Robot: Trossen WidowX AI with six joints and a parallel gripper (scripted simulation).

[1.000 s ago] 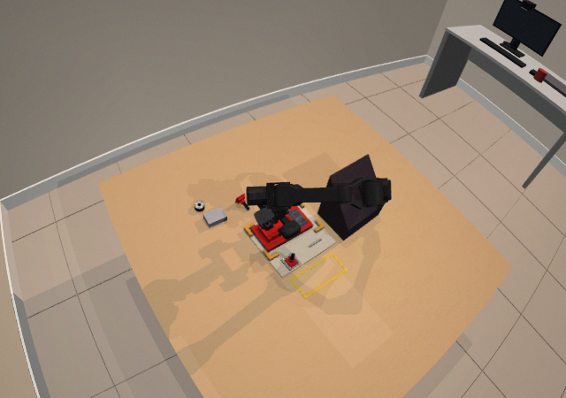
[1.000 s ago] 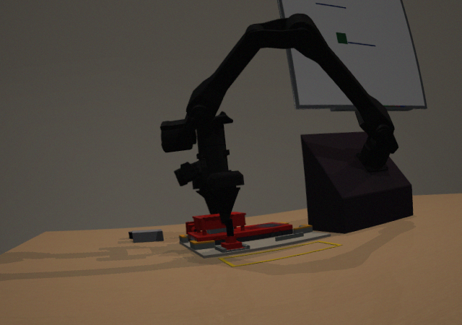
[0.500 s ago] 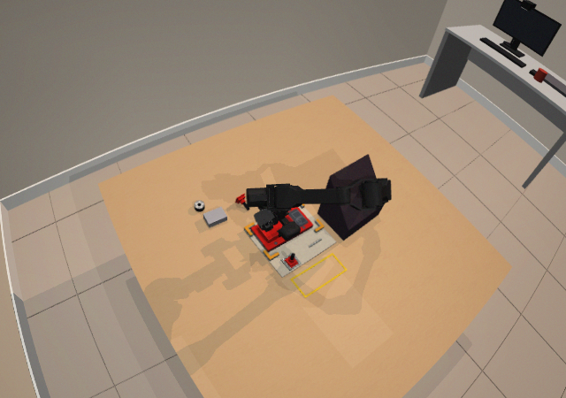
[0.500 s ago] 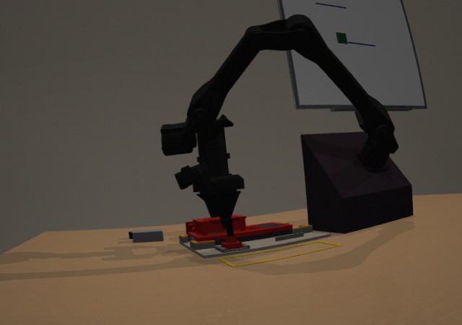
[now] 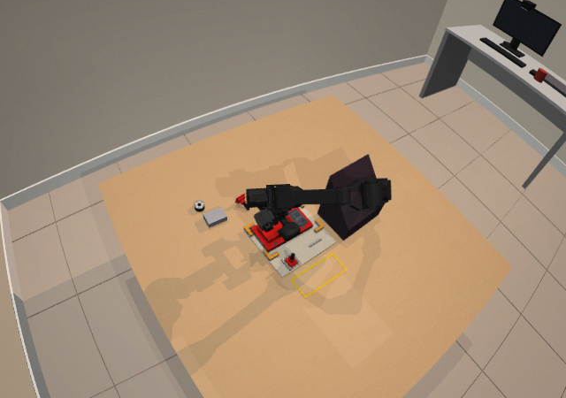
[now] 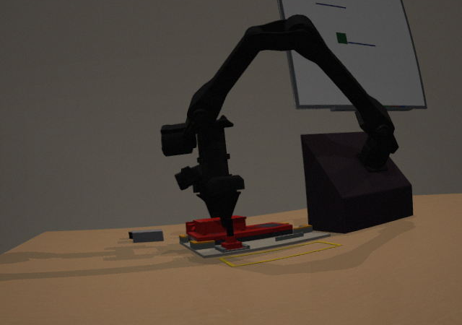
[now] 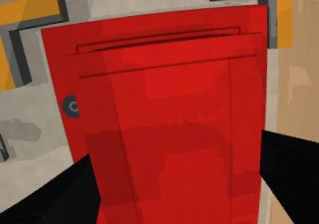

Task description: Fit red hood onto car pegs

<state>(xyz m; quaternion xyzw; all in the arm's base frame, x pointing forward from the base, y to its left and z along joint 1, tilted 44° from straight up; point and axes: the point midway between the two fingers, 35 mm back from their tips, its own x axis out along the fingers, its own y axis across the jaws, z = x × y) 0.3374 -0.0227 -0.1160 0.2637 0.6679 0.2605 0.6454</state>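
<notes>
Now: gripper tip 10 mm below the red hood. Also, from my gripper tip: grey engine block: 10 mm below; then wheel: 240 mm to the right, 170 mm ahead, 30 mm below; then grey jig plate: 40 mm behind, 30 mm to the left, 30 mm below.
</notes>
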